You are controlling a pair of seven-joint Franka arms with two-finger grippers.
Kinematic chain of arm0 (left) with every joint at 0, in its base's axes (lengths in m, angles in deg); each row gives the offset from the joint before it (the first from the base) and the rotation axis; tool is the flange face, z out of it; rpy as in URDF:
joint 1: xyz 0 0 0.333 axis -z
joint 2: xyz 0 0 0 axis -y
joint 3: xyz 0 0 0.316 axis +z
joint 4: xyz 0.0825 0 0 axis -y
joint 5: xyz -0.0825 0 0.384 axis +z
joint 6: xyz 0 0 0 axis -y
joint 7: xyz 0.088 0 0 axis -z
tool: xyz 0 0 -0.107 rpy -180 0 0
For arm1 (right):
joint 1: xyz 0 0 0.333 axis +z
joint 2: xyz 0 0 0 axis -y
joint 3: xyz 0 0 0.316 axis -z
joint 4: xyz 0.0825 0 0 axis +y
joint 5: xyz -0.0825 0 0.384 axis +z
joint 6: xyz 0 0 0 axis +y
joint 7: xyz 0.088 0 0 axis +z
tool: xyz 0 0 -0.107 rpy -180 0 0
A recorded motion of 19 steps. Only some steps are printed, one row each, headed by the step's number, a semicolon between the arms.
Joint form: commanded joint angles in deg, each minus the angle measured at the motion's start. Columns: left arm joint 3, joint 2, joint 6, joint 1, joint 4, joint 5, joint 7; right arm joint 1, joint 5, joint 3, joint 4, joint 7, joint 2, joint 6.
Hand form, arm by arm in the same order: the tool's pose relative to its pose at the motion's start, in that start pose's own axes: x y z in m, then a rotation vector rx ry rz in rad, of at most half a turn. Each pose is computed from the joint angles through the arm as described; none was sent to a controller.
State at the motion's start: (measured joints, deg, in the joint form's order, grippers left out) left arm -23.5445 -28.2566 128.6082 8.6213 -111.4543 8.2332 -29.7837; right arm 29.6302 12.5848 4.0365 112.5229 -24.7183 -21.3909 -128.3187
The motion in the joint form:
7: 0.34 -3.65 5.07 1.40 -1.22 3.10 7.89; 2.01 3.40 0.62 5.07 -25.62 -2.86 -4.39
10: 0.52 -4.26 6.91 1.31 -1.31 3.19 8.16; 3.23 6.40 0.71 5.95 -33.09 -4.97 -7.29
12: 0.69 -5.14 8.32 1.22 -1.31 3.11 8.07; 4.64 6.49 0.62 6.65 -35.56 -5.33 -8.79
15: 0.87 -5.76 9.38 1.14 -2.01 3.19 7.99; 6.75 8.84 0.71 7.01 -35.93 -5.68 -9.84
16: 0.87 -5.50 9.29 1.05 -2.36 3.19 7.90; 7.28 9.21 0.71 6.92 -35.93 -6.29 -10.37
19: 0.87 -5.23 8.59 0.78 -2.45 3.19 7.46; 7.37 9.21 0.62 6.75 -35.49 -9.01 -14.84
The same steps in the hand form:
7: -0.0038 0.0116 0.0391 0.0083 0.0133 0.1937; -0.0193 0.0090 0.0614 -0.0271 -0.0548 0.4861
10: -0.0007 0.0107 0.0431 -0.0043 0.0303 0.1952; -0.0249 0.0056 0.0861 -0.0170 -0.0669 0.6445
12: 0.0018 0.0094 0.0498 -0.0160 0.0365 0.1881; -0.0340 -0.0033 0.0944 -0.0205 -0.0582 0.6672
15: 0.0000 0.0069 0.0595 -0.0190 0.0312 0.1848; -0.0460 -0.0173 0.1018 -0.0063 -0.0689 0.6727
16: -0.0014 0.0055 0.0595 -0.0164 0.0286 0.1827; -0.0482 -0.0207 0.1073 -0.0070 -0.0689 0.6704
19: -0.0015 0.0022 0.0584 -0.0110 0.0211 0.1707; -0.0421 -0.0184 0.1270 0.0055 -0.0300 0.6692

